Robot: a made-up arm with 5 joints.
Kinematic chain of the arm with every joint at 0, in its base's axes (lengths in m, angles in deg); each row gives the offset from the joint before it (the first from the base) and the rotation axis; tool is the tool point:
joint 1: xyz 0 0 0.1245 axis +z
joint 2: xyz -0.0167 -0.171 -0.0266 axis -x
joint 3: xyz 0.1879 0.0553 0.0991 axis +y
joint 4: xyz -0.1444 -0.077 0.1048 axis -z
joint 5: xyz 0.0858 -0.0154 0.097 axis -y
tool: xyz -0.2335 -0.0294 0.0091
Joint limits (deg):
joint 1: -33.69..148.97
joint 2: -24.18..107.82
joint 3: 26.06..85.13
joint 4: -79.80..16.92
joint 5: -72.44..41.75
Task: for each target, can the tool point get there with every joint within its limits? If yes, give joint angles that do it. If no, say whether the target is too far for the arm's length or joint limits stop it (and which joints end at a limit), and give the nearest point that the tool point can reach.
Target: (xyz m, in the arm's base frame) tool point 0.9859 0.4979 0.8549
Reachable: no: too far | nearest point 0.5447 0.2751 0.4865 | short by 0.616 m
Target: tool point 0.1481 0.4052 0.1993
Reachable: yes | joints 34.43 96.02 57.20 -60.57 -27.87
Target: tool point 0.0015 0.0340 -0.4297
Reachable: no: joint limits stop it (at a limit: joint 2, joint 4) | nearest point 0.0088 0.2002 0.0022 | short by 0.463 m
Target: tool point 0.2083 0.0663 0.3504
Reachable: yes | joints 2.39 67.40 73.37 -50.27 28.66
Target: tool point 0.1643 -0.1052 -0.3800
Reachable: no: joint limits stop it (at a limit: joint 1, joint 2, joint 4) | nearest point 0.2859 0.0614 0.0054 | short by 0.437 m
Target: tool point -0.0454 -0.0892 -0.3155
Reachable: no: joint limits stop it (at a limit: joint 1, joint 2, joint 4) | nearest point -0.0973 -0.1893 -0.0025 | short by 0.333 m
